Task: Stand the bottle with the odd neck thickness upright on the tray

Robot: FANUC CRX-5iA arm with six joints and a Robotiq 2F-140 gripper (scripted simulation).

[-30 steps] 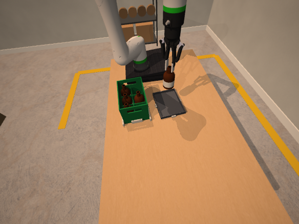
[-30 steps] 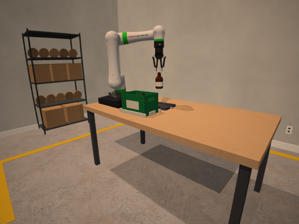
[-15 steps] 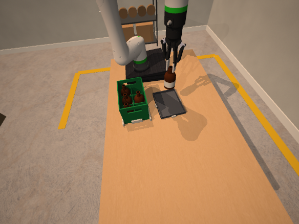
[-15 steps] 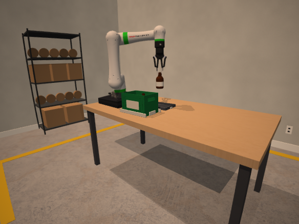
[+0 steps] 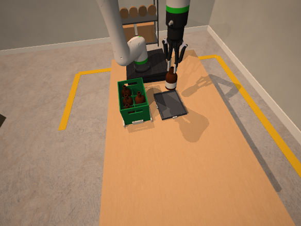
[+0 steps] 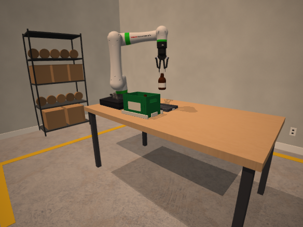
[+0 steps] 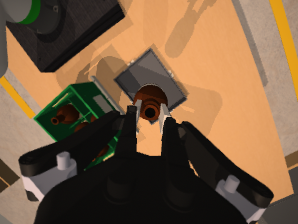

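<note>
My gripper is now 90 mm above the glass bottle. Also, from my hand: dark grey tray: 340 mm below; then green crate: 270 mm below, 260 mm to the right, 30 mm behind.
</note>
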